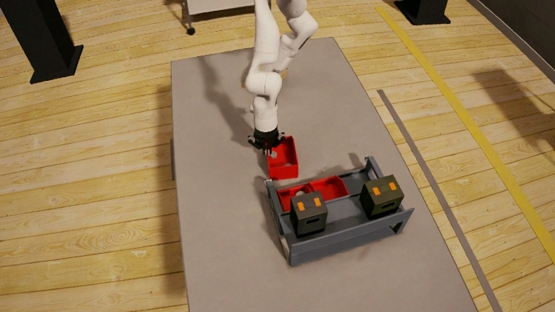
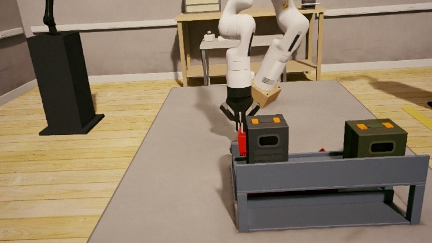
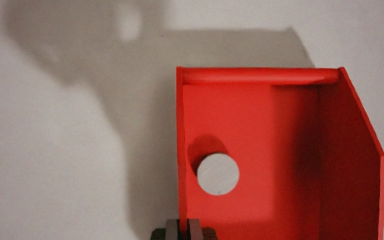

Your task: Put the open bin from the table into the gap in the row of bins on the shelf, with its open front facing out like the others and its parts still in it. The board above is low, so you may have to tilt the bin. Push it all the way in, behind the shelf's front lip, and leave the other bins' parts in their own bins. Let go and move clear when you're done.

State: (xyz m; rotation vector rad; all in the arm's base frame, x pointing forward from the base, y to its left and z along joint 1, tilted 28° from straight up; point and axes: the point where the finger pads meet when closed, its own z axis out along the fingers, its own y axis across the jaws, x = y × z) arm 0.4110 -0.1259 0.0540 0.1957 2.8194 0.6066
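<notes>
My gripper is now 6 cm above the grey round part, 2 cm to the right of it and 2 cm past it. The rest, counted from my hand: dark grey box: 32 cm ahead, 9 cm above, 6 cm to the left; green box: 31 cm ahead, 29 cm to the left, 8 cm above; grey shelf: 25 cm ahead, 17 cm to the left.
</notes>
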